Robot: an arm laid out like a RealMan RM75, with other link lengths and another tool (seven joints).
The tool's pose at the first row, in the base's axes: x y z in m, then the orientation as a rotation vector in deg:
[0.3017, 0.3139, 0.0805, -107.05, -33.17, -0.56]
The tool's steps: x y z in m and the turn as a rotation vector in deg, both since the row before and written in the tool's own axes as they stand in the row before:
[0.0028, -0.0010, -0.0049, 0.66, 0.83, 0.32]
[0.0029, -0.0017, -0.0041, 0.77, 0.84, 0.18]
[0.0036, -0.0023, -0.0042, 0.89, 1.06, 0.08]
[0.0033, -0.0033, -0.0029, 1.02, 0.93, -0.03]
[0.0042, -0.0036, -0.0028, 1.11, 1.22, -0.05]
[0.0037, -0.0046, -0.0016, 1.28, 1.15, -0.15]
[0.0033, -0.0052, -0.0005, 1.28, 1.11, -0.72]
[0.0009, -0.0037, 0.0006, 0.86, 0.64, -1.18]
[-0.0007, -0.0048, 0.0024, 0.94, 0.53, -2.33]
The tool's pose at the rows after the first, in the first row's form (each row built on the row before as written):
[0.3051, 0.3109, 0.0840, -106.42, -32.24, -0.93]
[0.3081, 0.3087, 0.0878, -105.64, -31.43, -1.37]
[0.3115, 0.3067, 0.0923, -104.69, -30.55, -2.04]
[0.3139, 0.3059, 0.0972, -103.59, -29.85, -2.63]
[0.3170, 0.3054, 0.1026, -102.36, -28.96, -3.46]
[0.3190, 0.3059, 0.1084, -100.94, -28.21, -4.25]
[0.3202, 0.3072, 0.1143, -99.39, -27.99, -5.40]
[0.3195, 0.3085, 0.1179, -98.20, -28.52, -6.57]
[0.3165, 0.3112, 0.1215, -96.66, -30.11, -8.44]

